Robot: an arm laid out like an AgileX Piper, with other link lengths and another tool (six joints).
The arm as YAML. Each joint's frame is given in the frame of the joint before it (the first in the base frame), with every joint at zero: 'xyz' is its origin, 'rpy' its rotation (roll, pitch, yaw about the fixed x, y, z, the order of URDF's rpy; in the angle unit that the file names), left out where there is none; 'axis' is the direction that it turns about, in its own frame. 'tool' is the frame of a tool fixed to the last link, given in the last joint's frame.
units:
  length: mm
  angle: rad
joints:
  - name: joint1
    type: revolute
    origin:
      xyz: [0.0, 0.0, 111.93]
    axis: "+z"
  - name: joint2
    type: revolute
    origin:
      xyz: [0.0, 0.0, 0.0]
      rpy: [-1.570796, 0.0, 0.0]
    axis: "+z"
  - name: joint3
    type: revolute
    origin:
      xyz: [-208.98, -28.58, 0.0]
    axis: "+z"
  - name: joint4
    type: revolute
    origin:
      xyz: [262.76, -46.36, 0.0]
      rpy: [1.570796, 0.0, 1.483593]
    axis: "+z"
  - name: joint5
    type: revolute
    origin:
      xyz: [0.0, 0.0, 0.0]
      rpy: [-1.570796, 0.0, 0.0]
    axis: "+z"
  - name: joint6
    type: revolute
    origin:
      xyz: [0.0, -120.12, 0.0]
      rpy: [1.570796, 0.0, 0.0]
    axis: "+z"
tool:
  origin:
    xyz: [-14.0, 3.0, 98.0]
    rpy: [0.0, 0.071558, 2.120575]
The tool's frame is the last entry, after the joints.
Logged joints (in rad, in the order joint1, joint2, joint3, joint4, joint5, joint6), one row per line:
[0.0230, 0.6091, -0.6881, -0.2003, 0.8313, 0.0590]
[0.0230, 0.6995, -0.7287, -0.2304, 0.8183, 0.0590]
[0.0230, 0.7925, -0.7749, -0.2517, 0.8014, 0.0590]
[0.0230, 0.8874, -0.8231, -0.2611, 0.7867, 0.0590]
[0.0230, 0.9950, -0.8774, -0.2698, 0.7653, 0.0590]
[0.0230, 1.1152, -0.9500, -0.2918, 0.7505, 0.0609]
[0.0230, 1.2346, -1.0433, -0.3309, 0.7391, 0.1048]
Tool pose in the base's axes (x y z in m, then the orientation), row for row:
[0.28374, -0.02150, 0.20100, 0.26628, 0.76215, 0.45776, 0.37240]
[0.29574, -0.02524, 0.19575, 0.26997, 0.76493, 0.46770, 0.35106]
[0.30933, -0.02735, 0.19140, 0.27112, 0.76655, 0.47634, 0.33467]
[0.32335, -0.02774, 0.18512, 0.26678, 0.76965, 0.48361, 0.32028]
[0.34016, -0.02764, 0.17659, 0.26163, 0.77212, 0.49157, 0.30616]
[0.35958, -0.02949, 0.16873, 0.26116, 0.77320, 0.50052, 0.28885]
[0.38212, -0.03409, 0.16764, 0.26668, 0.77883, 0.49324, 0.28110]
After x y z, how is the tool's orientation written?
As a quaternion, w x y z.
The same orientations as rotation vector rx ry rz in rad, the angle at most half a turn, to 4 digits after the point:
[2.0578, 1.2360, 1.0055]
[2.0614, 1.2604, 0.9461]
[2.0646, 1.2829, 0.9014]
[2.0775, 1.3054, 0.8645]
[2.0897, 1.3304, 0.8286]
[2.0931, 1.3550, 0.7819]
[2.1024, 1.3315, 0.7588]

